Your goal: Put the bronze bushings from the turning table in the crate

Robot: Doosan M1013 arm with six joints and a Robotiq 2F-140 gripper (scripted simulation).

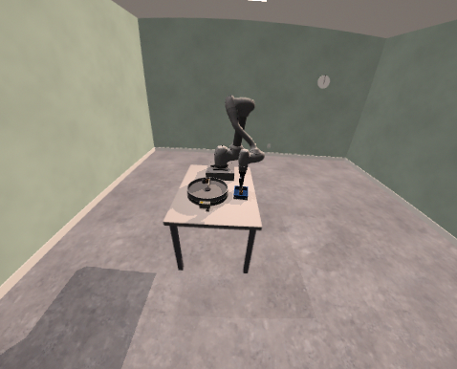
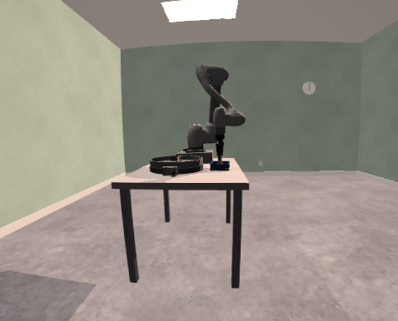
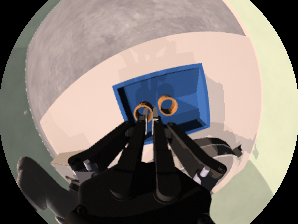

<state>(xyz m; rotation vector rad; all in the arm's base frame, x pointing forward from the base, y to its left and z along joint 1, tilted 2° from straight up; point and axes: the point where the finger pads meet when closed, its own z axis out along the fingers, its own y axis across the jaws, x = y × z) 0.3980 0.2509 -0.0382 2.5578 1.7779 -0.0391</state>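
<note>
My hand is 5 cm above the blue crate and 4 cm short of it. Round my hand: round turning table: 35 cm to the right, 7 cm ahead, 2 cm below.
</note>
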